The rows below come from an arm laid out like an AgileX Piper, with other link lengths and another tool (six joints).
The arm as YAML. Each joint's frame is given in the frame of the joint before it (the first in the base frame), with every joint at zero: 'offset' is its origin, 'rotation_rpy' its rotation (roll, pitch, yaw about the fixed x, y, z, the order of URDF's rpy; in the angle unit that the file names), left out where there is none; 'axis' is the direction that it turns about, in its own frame. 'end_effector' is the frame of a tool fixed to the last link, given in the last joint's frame.
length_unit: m
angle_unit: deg
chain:
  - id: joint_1
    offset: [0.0, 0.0, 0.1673]
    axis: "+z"
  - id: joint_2
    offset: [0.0, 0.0, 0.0]
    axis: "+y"
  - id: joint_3
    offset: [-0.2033, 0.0, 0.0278]
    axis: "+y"
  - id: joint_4
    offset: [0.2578, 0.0, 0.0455]
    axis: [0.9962, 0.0, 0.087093]
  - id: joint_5
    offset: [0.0, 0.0, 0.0]
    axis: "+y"
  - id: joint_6
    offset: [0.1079, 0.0, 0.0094]
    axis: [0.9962, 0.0, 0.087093]
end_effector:
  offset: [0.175, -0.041, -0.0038]
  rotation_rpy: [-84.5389, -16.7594, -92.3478]
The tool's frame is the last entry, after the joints.
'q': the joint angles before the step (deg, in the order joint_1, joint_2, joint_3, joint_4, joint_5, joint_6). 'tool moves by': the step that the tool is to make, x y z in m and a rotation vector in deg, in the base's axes. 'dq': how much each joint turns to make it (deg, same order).
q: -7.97 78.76 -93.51 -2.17 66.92 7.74
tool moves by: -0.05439 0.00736 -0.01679 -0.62 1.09 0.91
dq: 0.00 -15.29 16.24 0.05 0.00 -1.21
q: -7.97 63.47 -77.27 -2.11 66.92 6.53
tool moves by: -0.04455 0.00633 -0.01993 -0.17 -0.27 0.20
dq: 0.00 -14.23 13.93 0.04 0.00 -0.25
